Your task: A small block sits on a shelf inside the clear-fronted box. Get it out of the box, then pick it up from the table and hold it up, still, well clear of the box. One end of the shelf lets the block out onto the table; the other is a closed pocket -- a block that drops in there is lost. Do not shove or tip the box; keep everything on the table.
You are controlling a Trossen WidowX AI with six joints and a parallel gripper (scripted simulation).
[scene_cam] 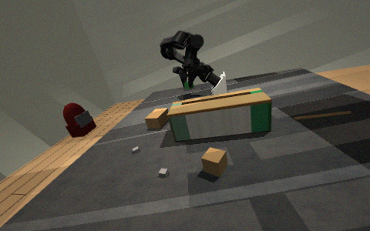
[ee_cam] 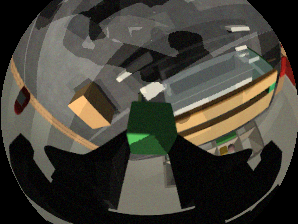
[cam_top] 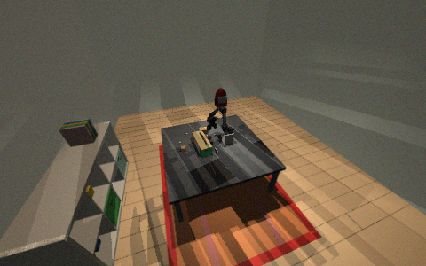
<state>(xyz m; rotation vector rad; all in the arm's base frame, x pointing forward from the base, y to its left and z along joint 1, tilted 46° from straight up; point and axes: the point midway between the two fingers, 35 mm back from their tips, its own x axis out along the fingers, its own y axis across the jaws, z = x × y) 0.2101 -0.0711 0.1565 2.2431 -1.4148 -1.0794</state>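
My gripper tip is 10 mm past the green block, 10 mm to the right of it and 10 mm below it. The rest, counted from my gripper tip: tan cube: 380 mm ahead, 70 mm to the left, 140 mm below; then thin stick: 180 mm ahead, 510 mm to the left, 170 mm below; then box: 100 mm ahead, 120 mm to the left, 110 mm below.
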